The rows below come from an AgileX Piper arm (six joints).
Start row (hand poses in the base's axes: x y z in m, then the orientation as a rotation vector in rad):
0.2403, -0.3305, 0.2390, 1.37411, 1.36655, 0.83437
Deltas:
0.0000, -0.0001, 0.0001, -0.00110, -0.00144, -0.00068
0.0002, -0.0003, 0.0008, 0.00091, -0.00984, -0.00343
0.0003, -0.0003, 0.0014, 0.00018, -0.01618, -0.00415
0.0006, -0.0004, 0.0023, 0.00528, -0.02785, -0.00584
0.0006, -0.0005, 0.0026, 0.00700, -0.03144, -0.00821
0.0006, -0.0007, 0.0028, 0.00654, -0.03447, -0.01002
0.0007, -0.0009, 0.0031, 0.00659, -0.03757, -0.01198
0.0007, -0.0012, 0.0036, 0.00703, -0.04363, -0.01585
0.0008, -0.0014, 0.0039, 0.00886, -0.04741, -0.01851
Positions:
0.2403, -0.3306, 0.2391, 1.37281, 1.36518, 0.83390
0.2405, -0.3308, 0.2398, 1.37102, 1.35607, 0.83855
0.2406, -0.3308, 0.2404, 1.36714, 1.35082, 0.84118
0.2409, -0.3309, 0.2413, 1.36513, 1.33925, 0.85081
0.2409, -0.3310, 0.2416, 1.36569, 1.33420, 0.85266
0.2409, -0.3312, 0.2418, 1.36459, 1.33056, 0.85284
0.2410, -0.3314, 0.2421, 1.36392, 1.32663, 0.85337
0.2410, -0.3317, 0.2426, 1.36288, 1.31882, 0.85462
0.2411, -0.3319, 0.2429, 1.36355, 1.31336, 0.85645

